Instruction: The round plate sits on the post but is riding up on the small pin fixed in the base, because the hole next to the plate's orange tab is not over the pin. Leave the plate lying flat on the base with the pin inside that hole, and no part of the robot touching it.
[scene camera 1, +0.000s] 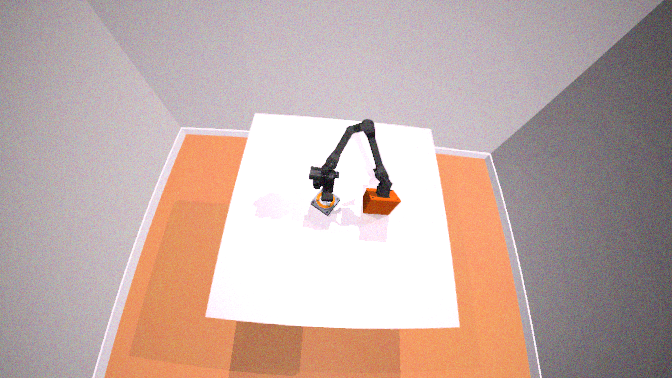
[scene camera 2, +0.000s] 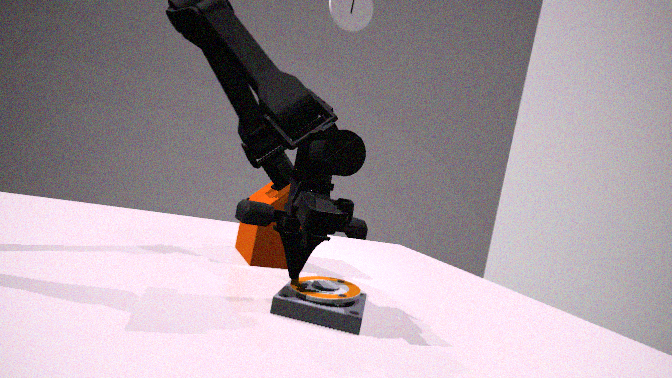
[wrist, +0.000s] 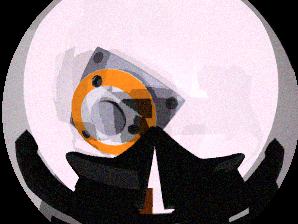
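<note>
A square base (scene camera 2: 346, 317) is part of the scene, and the wrist view shows the base (wrist: 168, 103) too. With it is the gripper (scene camera 2: 292, 278), and the wrist view also shows the gripper (wrist: 155, 130).
</note>
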